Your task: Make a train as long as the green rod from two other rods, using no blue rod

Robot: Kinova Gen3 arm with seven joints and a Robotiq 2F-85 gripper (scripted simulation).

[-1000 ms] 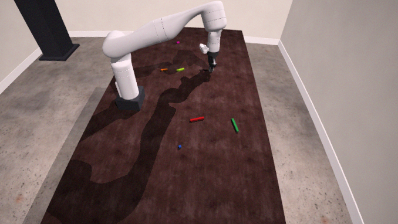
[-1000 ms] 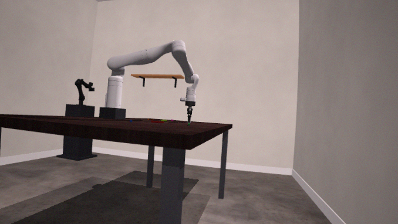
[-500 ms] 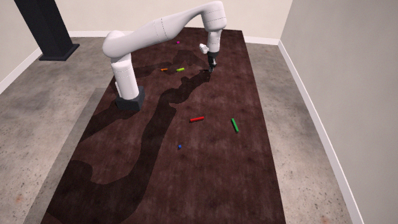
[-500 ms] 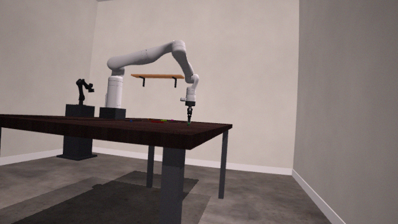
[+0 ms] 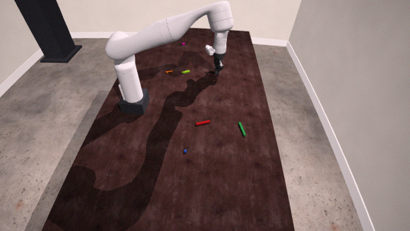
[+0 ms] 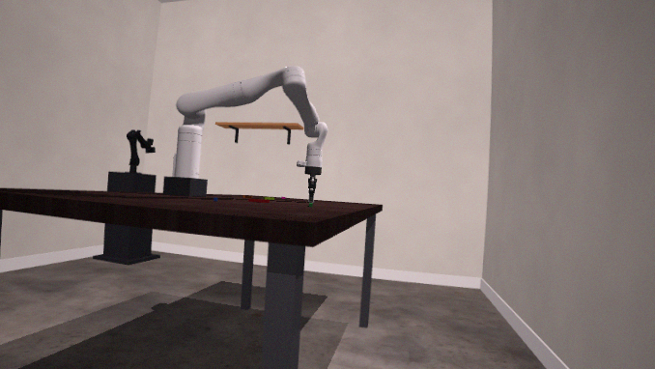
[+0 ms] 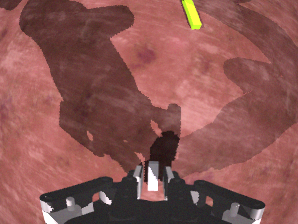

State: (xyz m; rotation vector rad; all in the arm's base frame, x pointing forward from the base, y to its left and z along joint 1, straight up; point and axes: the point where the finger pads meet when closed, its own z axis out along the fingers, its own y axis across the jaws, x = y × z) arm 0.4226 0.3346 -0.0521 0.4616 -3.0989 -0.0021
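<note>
My hand is 1 cm above the grey rod. From my hand the other things lie so: lime rod: 20 cm behind, 2 cm to the right, 1 cm below; then orange rod: 30 cm behind, 3 cm to the right, 1 cm below; then red rod: 6 cm behind, 42 cm to the right, 1 cm below.
</note>
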